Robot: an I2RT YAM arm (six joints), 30 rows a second.
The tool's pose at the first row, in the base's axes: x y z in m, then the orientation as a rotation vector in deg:
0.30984 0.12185 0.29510 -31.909 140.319 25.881
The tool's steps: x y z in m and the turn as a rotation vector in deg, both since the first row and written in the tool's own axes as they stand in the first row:
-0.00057 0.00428 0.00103 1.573 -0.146 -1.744
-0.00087 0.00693 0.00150 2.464 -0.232 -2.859
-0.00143 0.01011 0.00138 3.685 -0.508 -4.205
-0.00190 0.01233 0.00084 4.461 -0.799 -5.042
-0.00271 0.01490 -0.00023 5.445 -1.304 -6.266
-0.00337 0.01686 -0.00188 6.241 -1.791 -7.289
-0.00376 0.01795 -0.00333 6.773 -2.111 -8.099
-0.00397 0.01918 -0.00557 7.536 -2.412 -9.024
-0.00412 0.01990 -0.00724 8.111 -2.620 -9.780
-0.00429 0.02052 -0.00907 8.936 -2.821 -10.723
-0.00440 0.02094 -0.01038 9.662 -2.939 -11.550
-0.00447 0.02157 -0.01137 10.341 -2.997 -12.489
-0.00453 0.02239 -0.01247 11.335 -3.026 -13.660
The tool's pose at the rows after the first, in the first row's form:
0.30868 0.12612 0.29546 -33.286 139.644 23.238
0.30784 0.12867 0.29578 -34.206 139.187 21.694
0.30667 0.13150 0.29681 -35.182 138.461 19.688
0.30570 0.13330 0.29794 -35.732 137.887 18.448
0.30457 0.13527 0.29974 -36.560 136.948 16.844
0.30335 0.13642 0.30179 -37.230 136.090 15.556
0.30244 0.13684 0.30335 -37.821 135.460 14.647
0.30097 0.13698 0.30545 -38.447 134.798 13.408
0.29996 0.13692 0.30697 -38.989 134.284 12.451
0.29894 0.13670 0.30860 -39.635 133.690 11.116
0.29821 0.13653 0.30976 -40.217 133.213 9.932
0.29750 0.13666 0.31069 -40.965 132.729 8.750
0.29665 0.13690 0.31173 -41.842 132.150 7.090

